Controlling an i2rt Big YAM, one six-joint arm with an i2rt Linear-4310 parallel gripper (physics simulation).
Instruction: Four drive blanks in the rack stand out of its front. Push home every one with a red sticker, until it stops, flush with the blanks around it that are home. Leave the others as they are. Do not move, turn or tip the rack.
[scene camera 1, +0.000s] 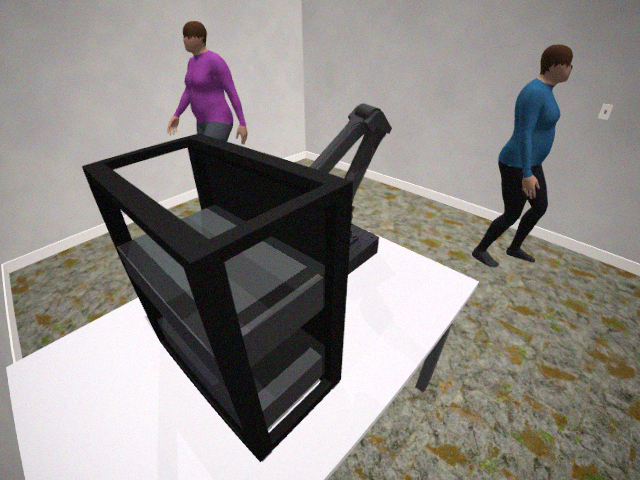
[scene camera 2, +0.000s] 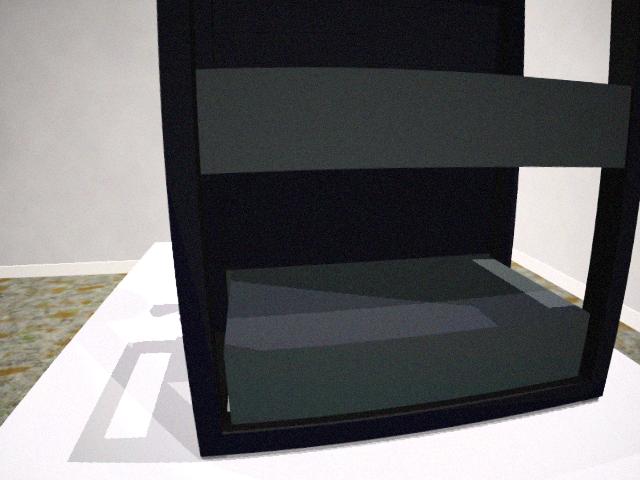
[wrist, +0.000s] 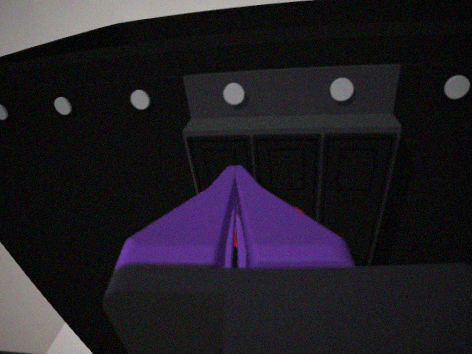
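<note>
The black rack (scene camera 1: 214, 310) (scene camera 2: 178, 289) (wrist: 100, 175) stands upright on the table, its open back and side towards the scene cameras. In the wrist view, three dark panels, a left one (wrist: 220, 152), a middle one (wrist: 287, 160) and a right one (wrist: 356, 170), sit side by side under a grey ledge. A sliver of a red sticker (wrist: 298, 210) shows on the middle panel beside the right finger, and a bit of red (wrist: 235, 236) shows through the slit between the fingers. My gripper (wrist: 235, 177) is shut and empty, in front of the panels, hiding their lower parts. How far each stands out is unclear.
White round dots (wrist: 234, 94) run in a row above the panels. The arm (scene camera 1: 361, 134) rises behind the rack from its base on the white table (scene camera 1: 413, 289). Two grey boxes, an upper (scene camera 2: 413, 118) and a lower (scene camera 2: 403, 372), fill parts of the rack. Two people stand beyond the table.
</note>
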